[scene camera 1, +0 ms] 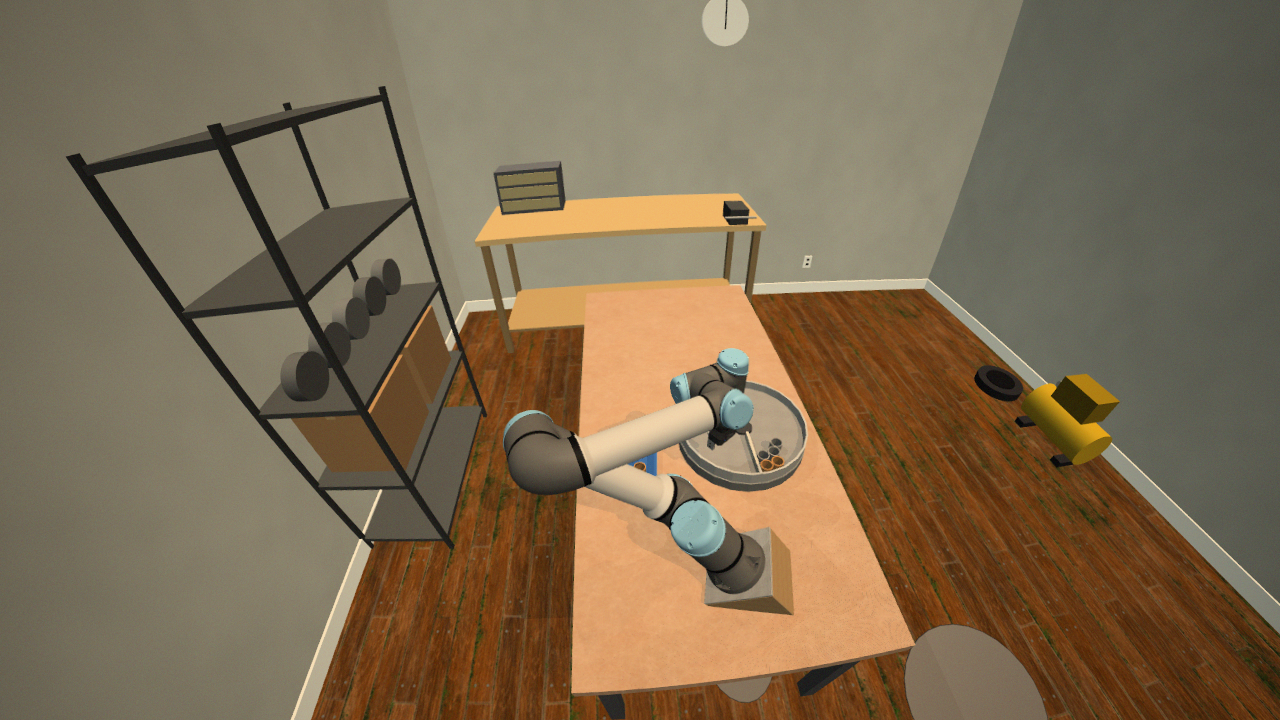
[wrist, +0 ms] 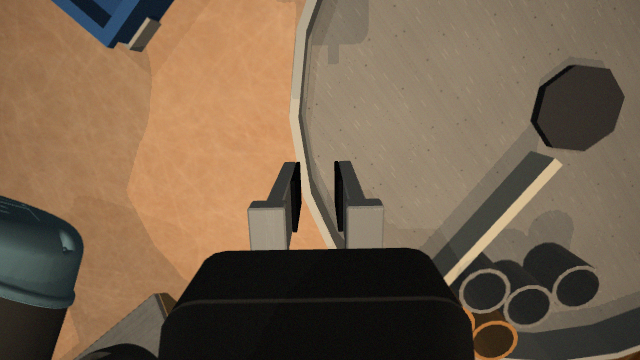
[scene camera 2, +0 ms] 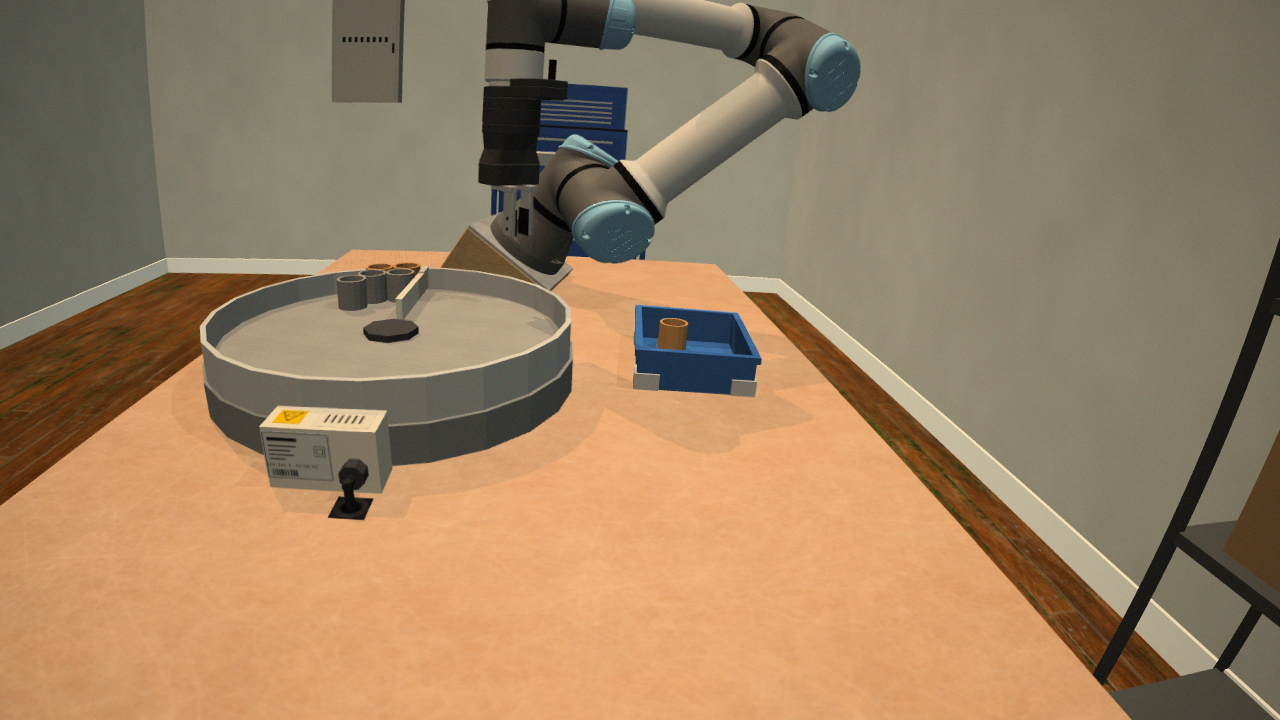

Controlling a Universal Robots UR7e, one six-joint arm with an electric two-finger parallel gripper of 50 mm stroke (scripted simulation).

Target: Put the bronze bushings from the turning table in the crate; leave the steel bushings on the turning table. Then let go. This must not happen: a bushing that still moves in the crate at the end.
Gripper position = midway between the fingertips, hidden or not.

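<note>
You can see the gripper [scene camera 2: 517, 234], [wrist: 317, 182]. There's also a turning table, and that one shows at [scene camera 2: 313, 337], [scene camera 1: 771, 418] and [wrist: 434, 112]. A bronze bushing [scene camera 2: 672, 332] is there too, along with a blue crate [scene camera 2: 696, 369].
</note>
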